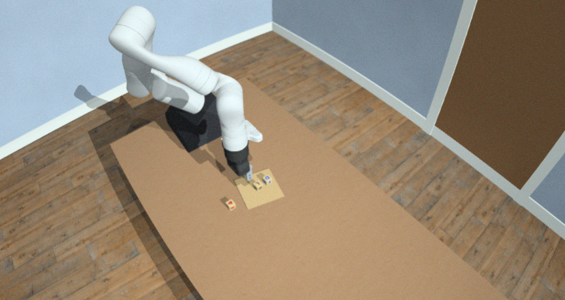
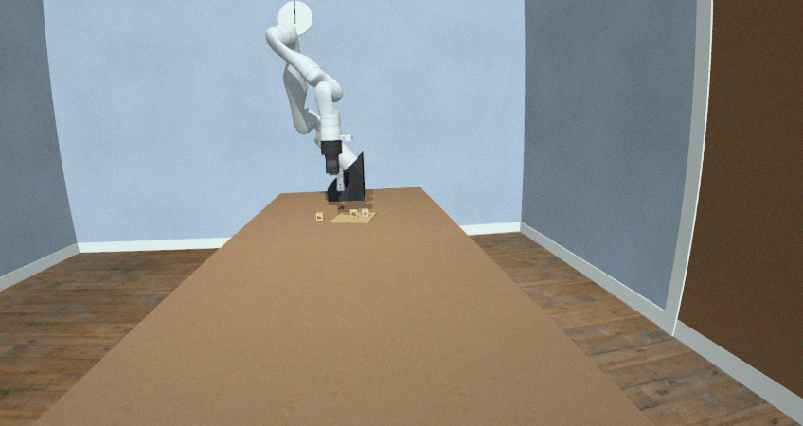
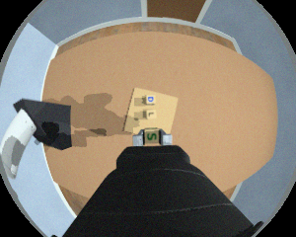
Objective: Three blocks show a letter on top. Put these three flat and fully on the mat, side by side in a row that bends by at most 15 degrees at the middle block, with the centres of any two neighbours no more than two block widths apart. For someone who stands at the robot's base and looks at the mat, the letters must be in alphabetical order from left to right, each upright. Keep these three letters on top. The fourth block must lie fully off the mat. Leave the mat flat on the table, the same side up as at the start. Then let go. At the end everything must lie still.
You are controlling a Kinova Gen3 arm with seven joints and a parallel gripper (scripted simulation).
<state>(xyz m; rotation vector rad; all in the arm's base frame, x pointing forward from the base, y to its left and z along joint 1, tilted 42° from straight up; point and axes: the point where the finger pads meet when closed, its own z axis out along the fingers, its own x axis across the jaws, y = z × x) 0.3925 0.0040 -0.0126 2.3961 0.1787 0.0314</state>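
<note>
The tan mat is 12 cm below my hand and 4 cm to the left of it.
</note>
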